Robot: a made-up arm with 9 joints. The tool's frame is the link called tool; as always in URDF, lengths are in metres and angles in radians. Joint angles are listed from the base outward.
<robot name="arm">
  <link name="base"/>
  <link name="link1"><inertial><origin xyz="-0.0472 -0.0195 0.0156"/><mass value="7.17"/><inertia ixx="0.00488" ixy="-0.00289" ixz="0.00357" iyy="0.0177" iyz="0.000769" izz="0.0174"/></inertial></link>
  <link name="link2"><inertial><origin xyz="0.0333 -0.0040 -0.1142"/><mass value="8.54"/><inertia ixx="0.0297" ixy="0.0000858" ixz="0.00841" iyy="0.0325" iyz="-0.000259" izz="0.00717"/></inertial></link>
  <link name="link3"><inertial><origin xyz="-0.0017 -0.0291 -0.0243"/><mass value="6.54"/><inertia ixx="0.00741" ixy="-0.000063" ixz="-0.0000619" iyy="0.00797" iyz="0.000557" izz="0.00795"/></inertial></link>
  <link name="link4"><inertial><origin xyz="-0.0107 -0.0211 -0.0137"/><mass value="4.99"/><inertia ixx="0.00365" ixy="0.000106" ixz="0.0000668" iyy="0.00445" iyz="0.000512" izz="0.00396"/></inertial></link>
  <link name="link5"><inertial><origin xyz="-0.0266 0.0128 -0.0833"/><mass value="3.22"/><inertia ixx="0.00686" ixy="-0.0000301" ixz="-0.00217" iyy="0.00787" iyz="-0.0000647" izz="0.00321"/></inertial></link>
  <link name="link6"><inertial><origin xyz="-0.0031 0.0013 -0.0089"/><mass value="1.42"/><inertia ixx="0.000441" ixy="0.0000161" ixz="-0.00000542" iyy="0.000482" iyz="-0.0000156" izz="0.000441"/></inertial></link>
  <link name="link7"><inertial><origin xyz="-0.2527 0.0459 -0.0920"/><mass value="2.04"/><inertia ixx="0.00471" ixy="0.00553" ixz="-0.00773" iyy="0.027" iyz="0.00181" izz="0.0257"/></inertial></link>
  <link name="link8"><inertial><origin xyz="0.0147 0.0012 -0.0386"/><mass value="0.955"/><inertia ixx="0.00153" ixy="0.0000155" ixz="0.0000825" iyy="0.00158" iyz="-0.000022" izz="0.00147"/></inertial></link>
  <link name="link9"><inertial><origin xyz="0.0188 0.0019 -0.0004"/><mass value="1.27"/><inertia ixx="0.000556" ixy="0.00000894" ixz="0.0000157" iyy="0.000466" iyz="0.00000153" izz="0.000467"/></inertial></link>
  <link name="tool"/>
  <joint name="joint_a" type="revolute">
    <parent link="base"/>
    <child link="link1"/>
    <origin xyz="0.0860 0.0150 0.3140"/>
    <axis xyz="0 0 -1"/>
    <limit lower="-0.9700" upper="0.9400"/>
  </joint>
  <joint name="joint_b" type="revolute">
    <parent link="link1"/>
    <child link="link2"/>
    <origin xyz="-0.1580 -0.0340 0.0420"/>
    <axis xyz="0 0 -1"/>
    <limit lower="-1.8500" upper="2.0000"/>
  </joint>
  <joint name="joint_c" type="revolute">
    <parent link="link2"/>
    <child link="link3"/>
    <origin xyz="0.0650 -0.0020 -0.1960"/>
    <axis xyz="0 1 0"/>
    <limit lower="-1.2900" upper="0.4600"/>
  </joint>
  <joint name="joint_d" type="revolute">
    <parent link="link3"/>
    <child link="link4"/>
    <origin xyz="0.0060 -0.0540 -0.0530"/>
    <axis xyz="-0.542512 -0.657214 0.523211"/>
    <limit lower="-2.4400" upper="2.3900"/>
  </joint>
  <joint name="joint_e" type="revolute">
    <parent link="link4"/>
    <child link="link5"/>
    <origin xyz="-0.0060 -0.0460 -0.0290"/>
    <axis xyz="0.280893 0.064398 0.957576"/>
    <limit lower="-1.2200" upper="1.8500"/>
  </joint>
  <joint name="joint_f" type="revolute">
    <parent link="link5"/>
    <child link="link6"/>
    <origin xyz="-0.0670 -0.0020 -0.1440"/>
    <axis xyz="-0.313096 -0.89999 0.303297"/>
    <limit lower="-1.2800" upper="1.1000"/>
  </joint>
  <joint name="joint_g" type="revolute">
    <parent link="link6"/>
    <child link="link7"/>
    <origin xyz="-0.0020 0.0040 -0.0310"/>
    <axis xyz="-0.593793 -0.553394 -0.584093"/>
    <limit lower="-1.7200" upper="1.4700"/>
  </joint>
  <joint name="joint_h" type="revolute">
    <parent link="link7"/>
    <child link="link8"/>
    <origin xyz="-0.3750 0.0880 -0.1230"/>
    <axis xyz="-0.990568 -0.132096 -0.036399"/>
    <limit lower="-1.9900" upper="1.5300"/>
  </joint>
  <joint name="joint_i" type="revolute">
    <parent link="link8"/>
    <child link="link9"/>
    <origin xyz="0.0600 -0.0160 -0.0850"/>
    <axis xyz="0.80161 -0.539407 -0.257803"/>
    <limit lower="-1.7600" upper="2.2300"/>
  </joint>
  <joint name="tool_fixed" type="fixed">
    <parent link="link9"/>
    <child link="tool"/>
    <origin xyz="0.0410 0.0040 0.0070" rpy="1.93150 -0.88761 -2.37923"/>
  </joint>
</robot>
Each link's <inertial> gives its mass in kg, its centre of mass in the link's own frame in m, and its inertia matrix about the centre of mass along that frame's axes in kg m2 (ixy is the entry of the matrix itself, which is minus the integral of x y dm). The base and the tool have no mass. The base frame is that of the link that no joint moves.
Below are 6 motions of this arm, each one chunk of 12 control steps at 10 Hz.
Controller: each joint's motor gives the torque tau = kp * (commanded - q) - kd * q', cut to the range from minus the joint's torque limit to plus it. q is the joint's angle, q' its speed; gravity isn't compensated. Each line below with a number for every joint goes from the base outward.
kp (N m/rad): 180 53 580 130 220 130 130 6.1 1.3
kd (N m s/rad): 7.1 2 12 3.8 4.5 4.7 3.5 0.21 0.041
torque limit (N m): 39 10 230 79 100 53 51 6.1 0.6
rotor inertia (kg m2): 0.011 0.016 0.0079 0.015 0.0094 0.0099 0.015 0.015 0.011
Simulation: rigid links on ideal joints. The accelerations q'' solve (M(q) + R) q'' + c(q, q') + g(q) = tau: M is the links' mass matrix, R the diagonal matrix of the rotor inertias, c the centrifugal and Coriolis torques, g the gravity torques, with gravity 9.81 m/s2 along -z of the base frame. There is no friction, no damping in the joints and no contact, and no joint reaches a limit. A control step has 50 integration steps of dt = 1/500 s. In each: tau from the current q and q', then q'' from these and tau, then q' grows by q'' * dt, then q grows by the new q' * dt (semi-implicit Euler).
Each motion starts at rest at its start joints. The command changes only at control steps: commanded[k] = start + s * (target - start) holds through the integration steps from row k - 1 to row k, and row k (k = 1, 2, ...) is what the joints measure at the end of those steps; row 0 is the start. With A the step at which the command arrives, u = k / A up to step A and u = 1 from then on. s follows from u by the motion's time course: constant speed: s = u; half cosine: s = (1 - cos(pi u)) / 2; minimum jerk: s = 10 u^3 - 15 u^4 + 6 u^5; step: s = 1 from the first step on.
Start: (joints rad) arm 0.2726 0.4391 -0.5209 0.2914 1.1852 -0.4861 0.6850 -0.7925 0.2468
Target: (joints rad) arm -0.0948 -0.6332 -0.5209 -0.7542 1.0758 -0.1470 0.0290 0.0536 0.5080
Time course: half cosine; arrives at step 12
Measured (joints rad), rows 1 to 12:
1: 0.2553 0.4375 -0.5139 0.2352 1.1792 -0.4479 0.7032 -0.7414 0.2382
2: 0.2434 0.3829 -0.5173 0.1317 1.1507 -0.3948 0.7064 -0.7260 0.1954
3: 0.2284 0.2750 -0.5193 0.0300 1.1357 -0.3587 0.6617 -0.7245 0.1414
4: 0.1930 0.1678 -0.5194 -0.0540 1.1338 -0.3360 0.5807 -0.6304 0.1402
5: 0.1382 0.0535 -0.5203 -0.1403 1.1338 -0.3089 0.4859 -0.4767 0.2199
6: 0.0783 -0.1007 -0.5264 -0.2441 1.1282 -0.2624 0.3977 -0.3461 0.3371
7: 0.0303 -0.2744 -0.5353 -0.3496 1.1228 -0.2014 0.3167 -0.2321 0.4217
8: -0.0081 -0.4190 -0.5401 -0.4482 1.1185 -0.1499 0.2345 -0.1077 0.4468
9: -0.0434 -0.5173 -0.5384 -0.5427 1.1120 -0.1194 0.1568 -0.0122 0.4394
10: -0.0714 -0.5800 -0.5343 -0.6255 1.1032 -0.1033 0.0969 0.0306 0.4394
11: -0.0870 -0.6169 -0.5325 -0.6802 1.0961 -0.0927 0.0615 0.0466 0.4609
12: -0.0913 -0.6281 -0.5341 -0.6933 1.0950 -0.0858 0.0505 0.0566 0.4883

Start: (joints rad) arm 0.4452 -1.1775 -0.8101 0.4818 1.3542 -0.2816 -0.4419 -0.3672 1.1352
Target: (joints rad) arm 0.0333 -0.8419 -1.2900 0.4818 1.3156 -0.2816 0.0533 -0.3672 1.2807
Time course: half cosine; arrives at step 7
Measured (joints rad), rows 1 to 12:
1: 0.4258 -1.1608 -0.8174 0.4088 1.3376 -0.2609 -0.3926 -0.3689 1.1451
2: 0.3695 -1.1004 -0.8780 0.3013 1.2798 -0.2202 -0.2419 -0.4549 1.1461
3: 0.2866 -1.0157 -0.9644 0.2232 1.2400 -0.2180 -0.1097 -0.5747 1.1195
4: 0.1975 -0.9352 -1.0672 0.2299 1.2365 -0.2479 -0.0244 -0.6361 1.0894
5: 0.1098 -0.8669 -1.1684 0.2995 1.2621 -0.2610 0.0354 -0.5814 1.1169
6: 0.0424 -0.8319 -1.2420 0.3652 1.2867 -0.2581 0.0764 -0.4558 1.2249
7: 0.0191 -0.8453 -1.2659 0.3816 1.2932 -0.2611 0.0873 -0.3893 1.3413
8: 0.0254 -0.8747 -1.2586 0.3427 1.2783 -0.2713 0.0917 -0.4545 1.3677
9: 0.0282 -0.8853 -1.2492 0.2817 1.2545 -0.2783 0.1085 -0.5790 1.2887
10: 0.0266 -0.8859 -1.2442 0.2467 1.2422 -0.2819 0.1177 -0.6354 1.1768
11: 0.0281 -0.8835 -1.2466 0.2601 1.2490 -0.2820 0.1131 -0.6065 1.1187
12: 0.0283 -0.8730 -1.2533 0.3025 1.2659 -0.2766 0.1026 -0.5416 1.1546

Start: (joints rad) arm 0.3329 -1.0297 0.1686 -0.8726 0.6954 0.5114 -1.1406 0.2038 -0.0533
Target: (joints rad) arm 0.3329 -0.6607 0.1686 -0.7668 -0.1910 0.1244 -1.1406 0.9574 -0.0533
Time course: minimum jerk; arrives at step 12
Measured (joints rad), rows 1 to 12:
1: 0.3392 -0.9896 0.1412 -0.8095 0.7112 0.5419 -1.1358 0.1844 -0.0641
2: 0.3494 -0.9581 0.1081 -0.7348 0.7264 0.6045 -1.1415 0.3716 -0.1129
3: 0.3480 -0.9937 0.1033 -0.7007 0.6712 0.5939 -1.1510 0.5847 -0.1940
4: 0.3150 -1.0400 0.1242 -0.6987 0.5551 0.5105 -1.1620 0.5635 -0.2340
5: 0.2790 -1.0291 0.1397 -0.7020 0.4204 0.4231 -1.1675 0.5404 -0.1740
6: 0.2798 -0.9614 0.1368 -0.6882 0.2842 0.3654 -1.1637 0.6826 -0.0647
7: 0.3056 -0.8518 0.1259 -0.6632 0.1485 0.3277 -1.1493 0.8460 -0.0237
8: 0.3286 -0.7328 0.1234 -0.6545 0.0168 0.2833 -1.1306 0.8763 -0.0984
9: 0.3490 -0.6309 0.1288 -0.6689 -0.0942 0.2308 -1.1164 0.8567 -0.2061
10: 0.3740 -0.5588 0.1320 -0.6853 -0.1676 0.1908 -1.1074 0.8783 -0.2310
11: 0.3918 -0.5232 0.1308 -0.6867 -0.1980 0.1766 -1.1033 0.9025 -0.1592
12: 0.3891 -0.5304 0.1279 -0.6733 -0.1959 0.1821 -1.1064 0.9033 -0.0824

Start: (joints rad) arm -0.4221 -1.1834 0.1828 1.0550 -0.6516 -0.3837 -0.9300 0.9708 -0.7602
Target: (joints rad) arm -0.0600 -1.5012 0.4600 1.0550 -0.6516 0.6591 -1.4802 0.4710 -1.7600
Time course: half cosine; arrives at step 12
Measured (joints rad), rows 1 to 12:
1: -0.4227 -1.1887 0.1810 1.0342 -0.6736 -0.3196 -0.8974 0.8630 -0.7910
2: -0.3925 -1.1921 0.1850 1.0418 -0.6975 -0.2557 -0.8882 0.6413 -0.8790
3: -0.3551 -1.2193 0.2102 1.0314 -0.6930 -0.1848 -0.9354 0.5757 -0.9790
4: -0.3220 -1.2376 0.2460 1.0248 -0.6738 -0.0896 -1.0153 0.6356 -1.0694
5: -0.2868 -1.2651 0.2806 1.0273 -0.6671 0.0303 -1.0886 0.6370 -1.1712
6: -0.2391 -1.3218 0.3124 1.0315 -0.6739 0.1593 -1.1482 0.5299 -1.2924
7: -0.1889 -1.3863 0.3455 1.0354 -0.6774 0.2869 -1.2105 0.4199 -1.4132
8: -0.1482 -1.4365 0.3797 1.0389 -0.6719 0.4074 -1.2807 0.3880 -1.5207
9: -0.1159 -1.4750 0.4096 1.0415 -0.6667 0.5120 -1.3437 0.3921 -1.6181
10: -0.0889 -1.5089 0.4306 1.0431 -0.6679 0.5919 -1.3844 0.3691 -1.6976
11: -0.0706 -1.5324 0.4429 1.0439 -0.6713 0.6418 -1.4046 0.3292 -1.7396
12: -0.0650 -1.5384 0.4470 1.0433 -0.6738 0.6593 -1.4099 0.3171 -1.7387

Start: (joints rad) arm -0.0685 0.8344 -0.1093 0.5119 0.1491 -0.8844 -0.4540 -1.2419 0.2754
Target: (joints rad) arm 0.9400 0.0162 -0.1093 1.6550 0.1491 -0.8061 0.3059 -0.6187 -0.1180
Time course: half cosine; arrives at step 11
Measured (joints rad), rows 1 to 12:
1: -0.0516 0.8098 -0.1177 0.5274 0.1331 -0.8352 -0.4000 -1.2061 0.2769
2: 0.0141 0.7740 -0.1306 0.6229 0.1122 -0.7793 -0.3004 -1.0220 0.2663
3: 0.1182 0.7096 -0.1330 0.7367 0.1055 -0.7426 -0.2029 -0.8772 0.2102
4: 0.2417 0.6038 -0.1264 0.8573 0.1103 -0.7491 -0.1262 -0.8843 0.1088
5: 0.3793 0.4823 -0.1176 0.9862 0.1163 -0.7729 -0.0495 -0.9099 0.0047
6: 0.5315 0.3781 -0.1132 1.1240 0.1094 -0.7789 0.0551 -0.8683 -0.0753
7: 0.6778 0.2867 -0.1107 1.2546 0.0946 -0.7724 0.1684 -0.8085 -0.1484
8: 0.7931 0.1816 -0.1044 1.3727 0.0996 -0.7785 0.2426 -0.7822 -0.2199
9: 0.8750 0.0802 -0.0996 1.4757 0.1120 -0.7888 0.2894 -0.7472 -0.2547
10: 0.9222 0.0056 -0.0989 1.5425 0.1096 -0.7854 0.3339 -0.7012 -0.2444
11: 0.9262 -0.0473 -0.0989 1.5646 0.1054 -0.7810 0.3522 -0.6959 -0.2235
12: 0.9156 -0.0747 -0.0990 1.5615 0.1005 -0.7822 0.3529 -0.7295 -0.2178

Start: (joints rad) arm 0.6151 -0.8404 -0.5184 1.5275 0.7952 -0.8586 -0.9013 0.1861 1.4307
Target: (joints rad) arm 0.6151 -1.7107 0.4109 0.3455 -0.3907 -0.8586 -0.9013 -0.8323 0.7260
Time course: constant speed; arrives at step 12
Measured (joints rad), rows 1 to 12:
1: 0.6296 -0.8742 -0.4190 1.3277 0.6756 -0.8755 -0.8932 0.1475 1.4104
2: 0.6091 -0.9482 -0.3558 1.1675 0.4958 -0.7982 -0.7786 -0.1126 1.3101
3: 0.6072 -1.0608 -0.2890 1.0762 0.3769 -0.7719 -0.7410 -0.2330 1.1652
4: 0.6208 -1.1695 -0.2080 1.0228 0.3284 -0.8008 -0.8062 -0.1895 1.0473
5: 0.6073 -1.2541 -0.1268 0.9582 0.2692 -0.8164 -0.8612 -0.1868 1.0335
6: 0.5960 -1.3460 -0.0591 0.8790 0.1611 -0.7913 -0.8470 -0.2357 1.0879
7: 0.6043 -1.4172 0.0058 0.8088 0.0499 -0.7626 -0.8217 -0.2744 1.1017
8: 0.6121 -1.4545 0.0808 0.7306 -0.0415 -0.7610 -0.8269 -0.3273 1.0299
9: 0.6135 -1.4830 0.1607 0.6385 -0.1300 -0.7771 -0.8425 -0.4239 0.9161
10: 0.6179 -1.5272 0.2371 0.5484 -0.2273 -0.7902 -0.8472 -0.5325 0.8205
11: 0.6238 -1.5954 0.3102 0.4667 -0.3281 -0.7946 -0.8453 -0.6133 0.7656
12: 0.6226 -1.6827 0.3843 0.3869 -0.4257 -0.7959 -0.8466 -0.6765 0.7362

